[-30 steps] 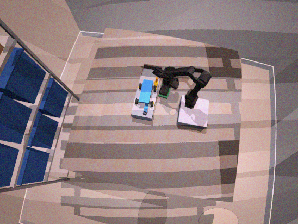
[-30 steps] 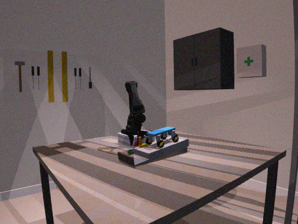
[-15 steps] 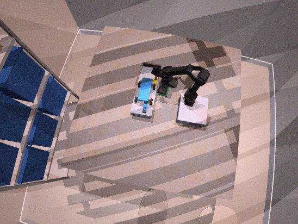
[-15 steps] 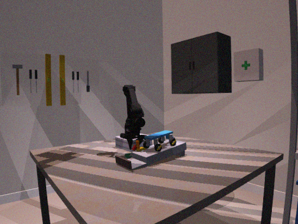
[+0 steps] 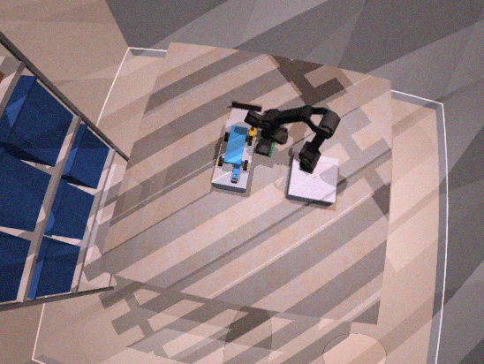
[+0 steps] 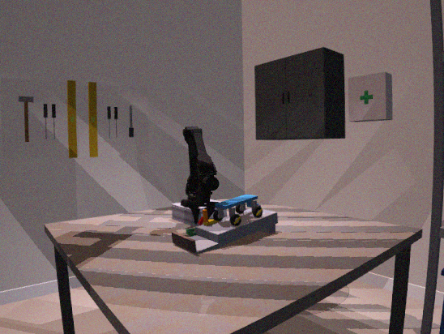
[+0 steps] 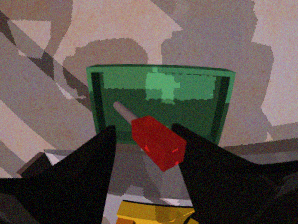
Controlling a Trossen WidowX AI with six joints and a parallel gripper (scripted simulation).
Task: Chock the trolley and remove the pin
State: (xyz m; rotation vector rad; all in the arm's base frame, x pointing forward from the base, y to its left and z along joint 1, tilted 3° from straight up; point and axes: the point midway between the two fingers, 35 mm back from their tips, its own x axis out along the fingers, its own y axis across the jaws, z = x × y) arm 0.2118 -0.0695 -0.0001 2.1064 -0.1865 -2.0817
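Right now my gripper tip is right at the red-headed stop pin. Also, from my gripper tip: grey ramp 110 mm ahead, 130 mm to the left; green tray 10 mm to the left, 50 mm below; yellow chock 70 mm ahead, 10 mm to the left, 40 mm above.
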